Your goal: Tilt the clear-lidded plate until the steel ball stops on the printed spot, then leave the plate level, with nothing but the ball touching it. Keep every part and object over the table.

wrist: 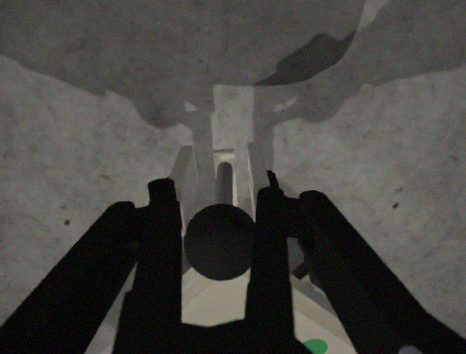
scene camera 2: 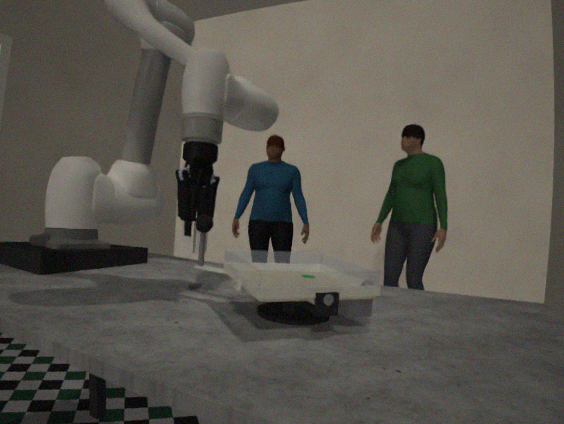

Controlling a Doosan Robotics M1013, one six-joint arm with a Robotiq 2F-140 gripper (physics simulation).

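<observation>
The clear-lidded plate (scene camera 2: 285, 293) (wrist: 215, 302) has a cream floor with a green printed spot (scene camera 2: 308, 276) (wrist: 316, 346). It sits over a dark round base (scene camera 2: 292, 312). A pale arm (scene camera 2: 212, 270) runs from its left side to an upright grey post (scene camera 2: 201, 250) (wrist: 224, 185) topped by a black ball knob (scene camera 2: 204, 223) (wrist: 220, 242). My gripper (scene camera 2: 198, 245) (wrist: 221, 163) points down and is shut on the knob, its pale pads reaching down beside the post. I cannot make out the steel ball on the plate. A grey rounded shape (wrist: 410, 349) is cut off at the wrist view's bottom edge.
A black block with a grey disc (scene camera 2: 328, 303) is on the plate's front side. The grey table (scene camera 2: 450, 360) runs under everything, its front-left edge above a checkered floor (scene camera 2: 45, 385). The robot's black base block (scene camera 2: 90, 256) stands at the left. Two people stand behind the table.
</observation>
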